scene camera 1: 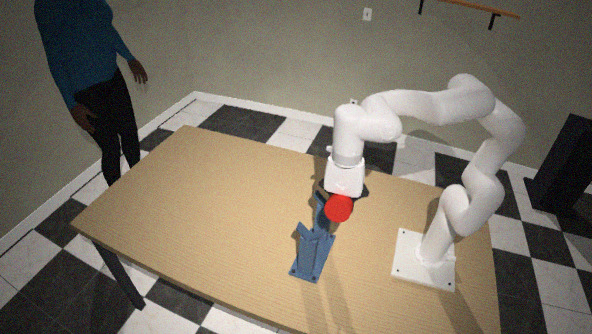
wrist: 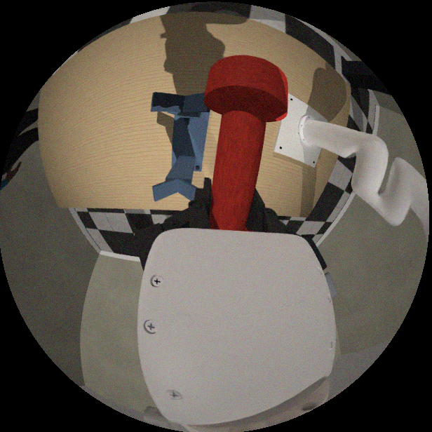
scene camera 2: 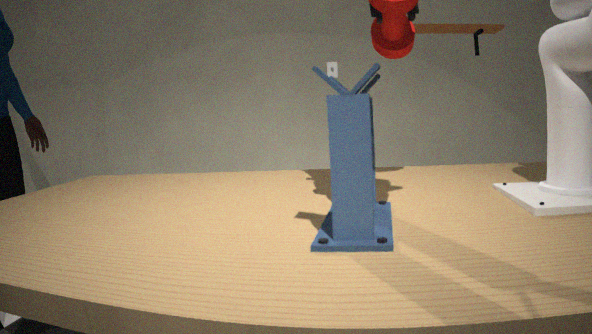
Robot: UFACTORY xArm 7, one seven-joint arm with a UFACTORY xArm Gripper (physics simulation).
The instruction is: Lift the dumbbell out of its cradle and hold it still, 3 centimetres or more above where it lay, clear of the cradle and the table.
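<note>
The red dumbbell [scene camera 1: 338, 208] [scene camera 2: 393, 42] [wrist: 240, 155] is held in the air. My gripper [scene camera 2: 394, 12] [wrist: 226, 191] is shut on its handle, with a black finger on each side. The blue cradle [scene camera 1: 315, 255] [scene camera 2: 352, 165] [wrist: 200, 132] stands upright on the table [scene camera 1: 200, 190] [scene camera 2: 150, 240] [wrist: 100, 125], and its V-shaped rests are empty. In scene camera 2 the dumbbell's visible lower end is above and right of the rests, with a gap between them. The dumbbell's upper part is cut off at that view's top edge. In the wrist view the dumbbell lies right of the cradle.
The arm's white base plate [scene camera 1: 407, 260] [scene camera 2: 525, 192] [wrist: 287, 135] is on the table to the right of the cradle. A person [scene camera 1: 85, 65] [scene camera 2: 10, 100] stands beyond the table's left side. A wooden wall shelf [scene camera 1: 480, 7] [scene camera 2: 460, 28] is at the back.
</note>
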